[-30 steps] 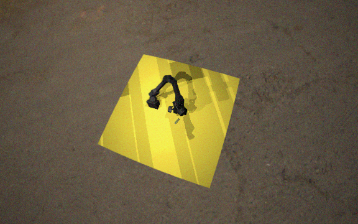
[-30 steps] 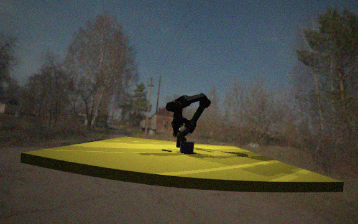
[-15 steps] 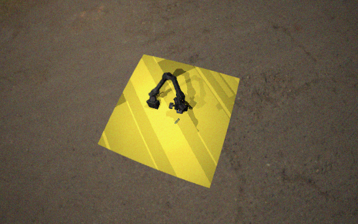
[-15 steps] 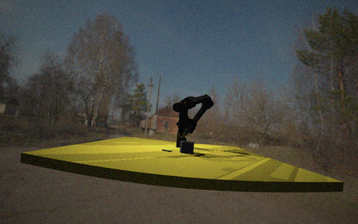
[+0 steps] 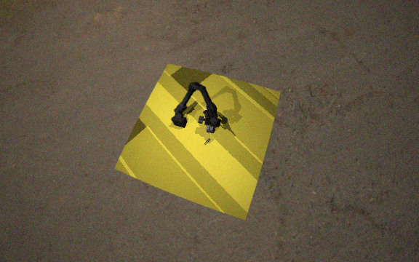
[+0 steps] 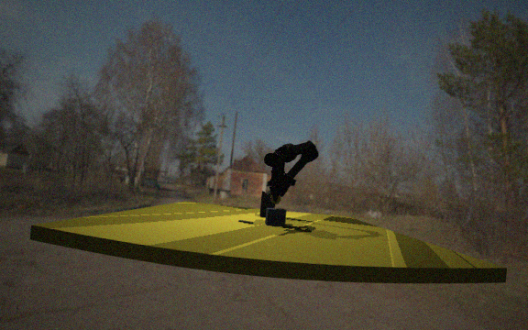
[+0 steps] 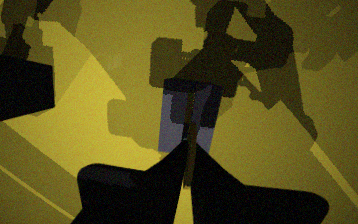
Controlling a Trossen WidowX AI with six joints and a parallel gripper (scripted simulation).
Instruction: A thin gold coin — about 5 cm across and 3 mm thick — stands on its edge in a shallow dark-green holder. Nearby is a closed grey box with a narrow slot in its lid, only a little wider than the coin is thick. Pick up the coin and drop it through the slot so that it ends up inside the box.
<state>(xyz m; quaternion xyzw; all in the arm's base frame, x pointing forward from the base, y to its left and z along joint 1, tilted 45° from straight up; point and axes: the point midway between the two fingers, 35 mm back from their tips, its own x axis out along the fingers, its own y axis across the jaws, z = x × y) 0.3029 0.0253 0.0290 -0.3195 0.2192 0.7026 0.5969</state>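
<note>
The gold coin lies 10 mm above my gripper tip.
</note>
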